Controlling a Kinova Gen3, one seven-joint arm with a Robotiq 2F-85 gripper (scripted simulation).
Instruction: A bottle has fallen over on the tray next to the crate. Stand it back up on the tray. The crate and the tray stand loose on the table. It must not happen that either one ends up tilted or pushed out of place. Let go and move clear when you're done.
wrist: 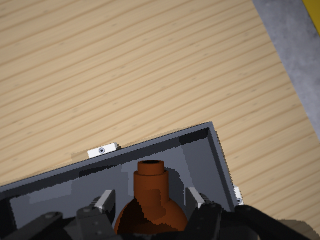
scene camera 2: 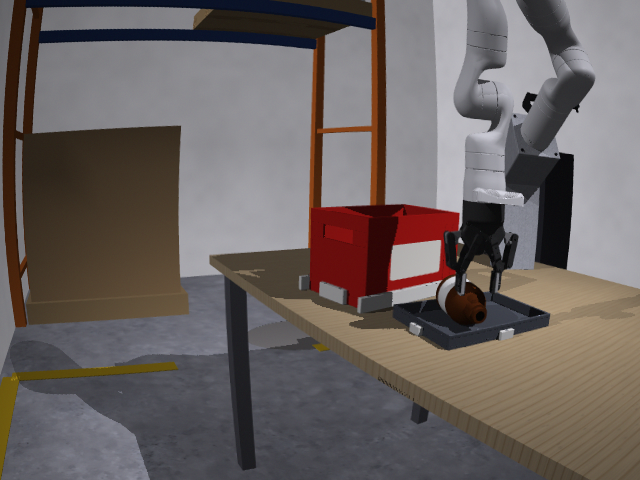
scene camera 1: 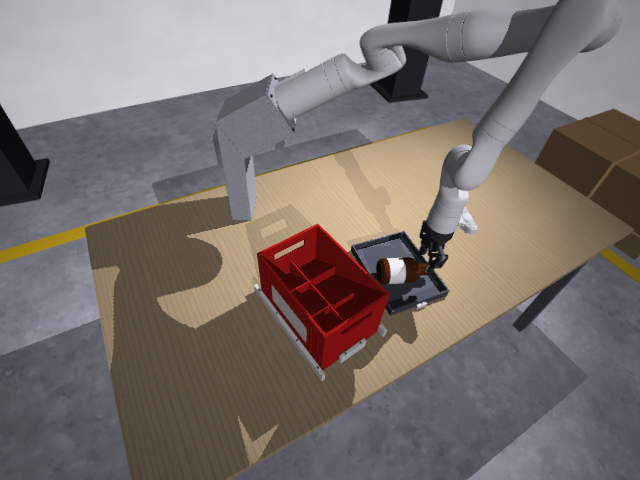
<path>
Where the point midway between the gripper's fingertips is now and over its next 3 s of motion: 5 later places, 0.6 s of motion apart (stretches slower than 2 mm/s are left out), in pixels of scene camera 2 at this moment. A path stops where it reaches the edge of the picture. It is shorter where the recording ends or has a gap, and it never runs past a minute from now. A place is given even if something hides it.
My gripper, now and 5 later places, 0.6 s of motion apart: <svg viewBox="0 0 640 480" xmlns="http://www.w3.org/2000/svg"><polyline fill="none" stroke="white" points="477,293 475,296 473,306 473,315 474,319 475,318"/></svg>
</path>
